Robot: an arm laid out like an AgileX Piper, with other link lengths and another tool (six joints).
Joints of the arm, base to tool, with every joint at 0 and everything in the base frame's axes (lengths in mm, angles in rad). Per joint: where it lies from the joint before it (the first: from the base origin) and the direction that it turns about. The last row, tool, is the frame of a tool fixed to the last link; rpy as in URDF.
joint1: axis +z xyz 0 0 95.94
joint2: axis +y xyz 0 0 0
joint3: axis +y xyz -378.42 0 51.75
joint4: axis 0.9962 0 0.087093 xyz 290.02 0 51.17
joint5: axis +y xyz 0 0 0
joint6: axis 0.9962 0 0.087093 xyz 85.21 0 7.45
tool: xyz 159.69 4 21.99 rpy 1.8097 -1.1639 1.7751
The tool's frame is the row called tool.
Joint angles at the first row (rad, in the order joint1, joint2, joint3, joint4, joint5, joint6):
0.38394, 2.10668, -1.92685, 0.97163, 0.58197, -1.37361
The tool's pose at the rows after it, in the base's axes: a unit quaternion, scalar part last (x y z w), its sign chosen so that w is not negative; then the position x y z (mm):
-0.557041, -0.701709, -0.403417, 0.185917, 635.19, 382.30, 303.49
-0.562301, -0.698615, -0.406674, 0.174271, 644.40, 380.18, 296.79
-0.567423, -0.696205, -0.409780, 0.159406, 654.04, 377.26, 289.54
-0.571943, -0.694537, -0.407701, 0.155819, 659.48, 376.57, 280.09
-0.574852, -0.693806, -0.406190, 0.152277, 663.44, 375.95, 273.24
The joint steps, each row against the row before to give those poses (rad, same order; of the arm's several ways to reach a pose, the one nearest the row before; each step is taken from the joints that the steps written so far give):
0.00000, 0.00420, -0.00237, 0.00000, -0.01146, -0.01916
0.00000, 0.01494, -0.00217, 0.00001, -0.03184, -0.01239
0.00000, 0.01475, -0.00001, -0.00001, -0.03645, -0.01817
-0.00001, 0.01470, -0.00003, -0.00002, -0.01515, -0.00512
0.00001, 0.01064, 0.00004, 0.00004, -0.01165, -0.00582

